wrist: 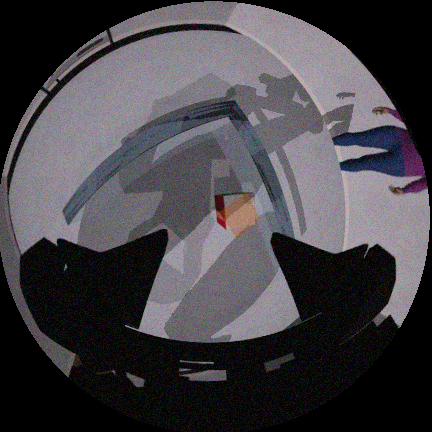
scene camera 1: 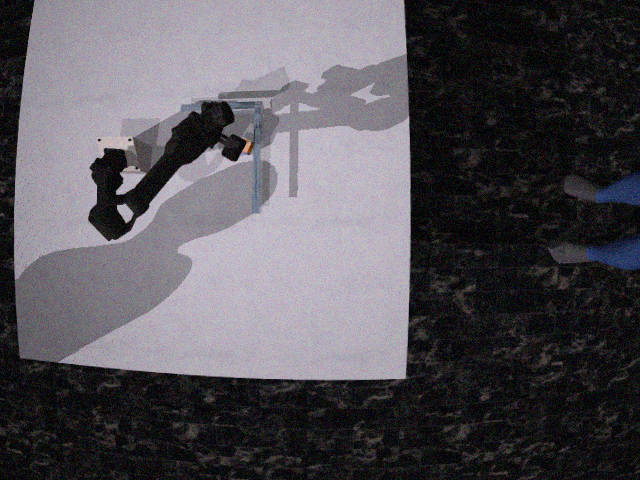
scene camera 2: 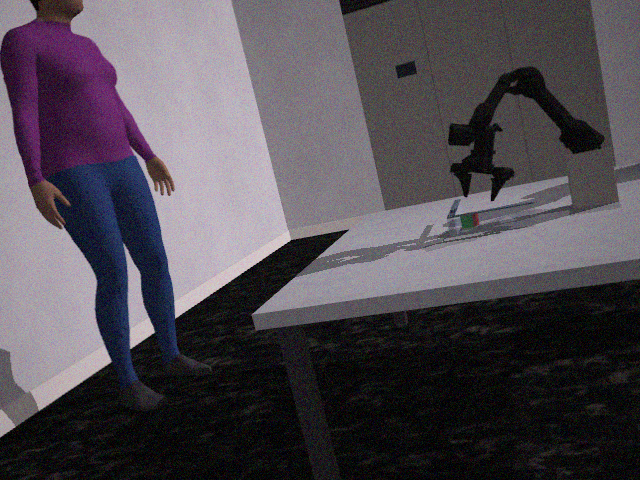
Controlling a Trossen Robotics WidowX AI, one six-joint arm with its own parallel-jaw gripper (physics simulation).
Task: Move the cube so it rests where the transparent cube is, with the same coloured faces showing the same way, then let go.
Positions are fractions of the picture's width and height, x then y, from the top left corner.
My gripper (scene camera 2: 0.75, 0.42) is open, holding nothing. I also see an L-shaped frame (scene camera 2: 0.72, 0.47) and a transparent cube (wrist: 0.55, 0.50).
My gripper is seen too in the wrist view (wrist: 0.51, 0.55) and in scene camera 1 (scene camera 1: 0.36, 0.29). The L-shaped frame shows as well in the wrist view (wrist: 0.52, 0.28) and in scene camera 1 (scene camera 1: 0.40, 0.23).
